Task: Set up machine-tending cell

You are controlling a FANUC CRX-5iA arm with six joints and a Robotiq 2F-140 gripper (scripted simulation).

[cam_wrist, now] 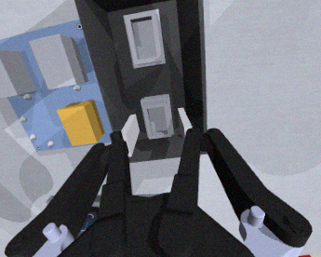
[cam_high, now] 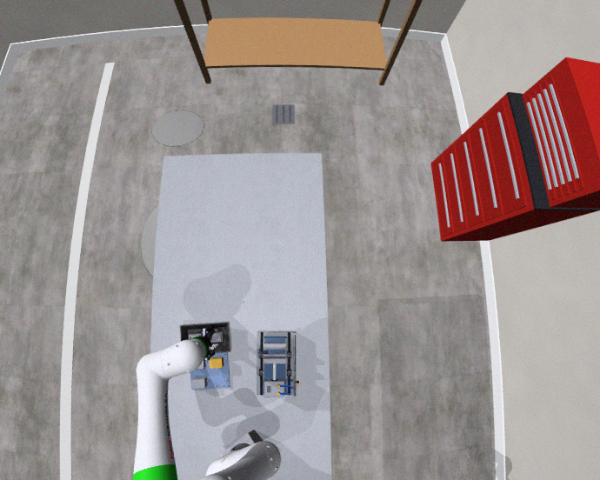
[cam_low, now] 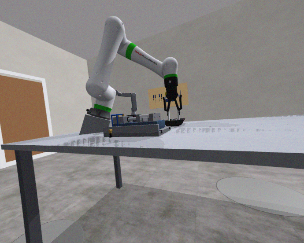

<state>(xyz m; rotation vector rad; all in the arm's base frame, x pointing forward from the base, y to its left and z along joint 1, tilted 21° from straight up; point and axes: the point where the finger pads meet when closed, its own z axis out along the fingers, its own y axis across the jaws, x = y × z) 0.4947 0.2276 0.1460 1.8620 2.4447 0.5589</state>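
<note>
The blue infeed plate is 170 mm behind my hand and 70 mm below it. The rest, counted from my hand: hose-end block 320 mm to the right, 150 mm behind, 10 mm above; black work stop rod 240 mm to the right, 20 mm above; brass blank 120 mm behind, 40 mm below, 30 mm to the right.
</note>
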